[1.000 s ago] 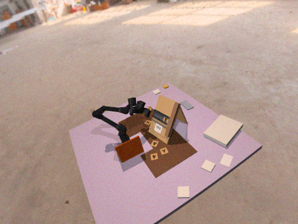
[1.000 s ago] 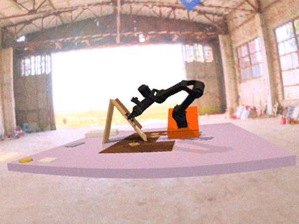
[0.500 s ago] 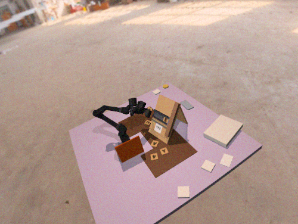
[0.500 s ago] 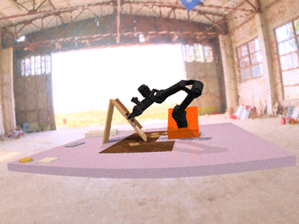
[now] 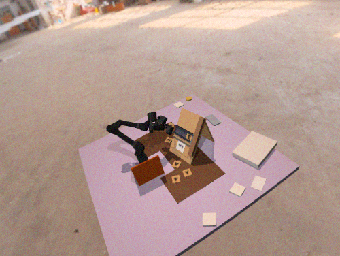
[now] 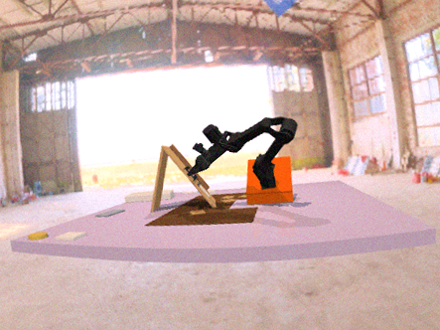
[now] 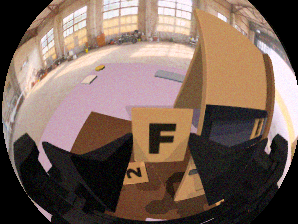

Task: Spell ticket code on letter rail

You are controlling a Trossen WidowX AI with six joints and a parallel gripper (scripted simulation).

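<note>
Now: gripper tip 15 cm to the left of the white ticket, 8 cm above it and 2 cm past it. The rest, counted from my gripper tip: cream slab: 50 cm to the right, 40 cm ahead, 14 cm below; then brown mat: 16 cm below, 14 cm to the right, 12 cm behind; then grey plate: 40 cm ahead, 15 cm below, 1 cm to the right.
</note>
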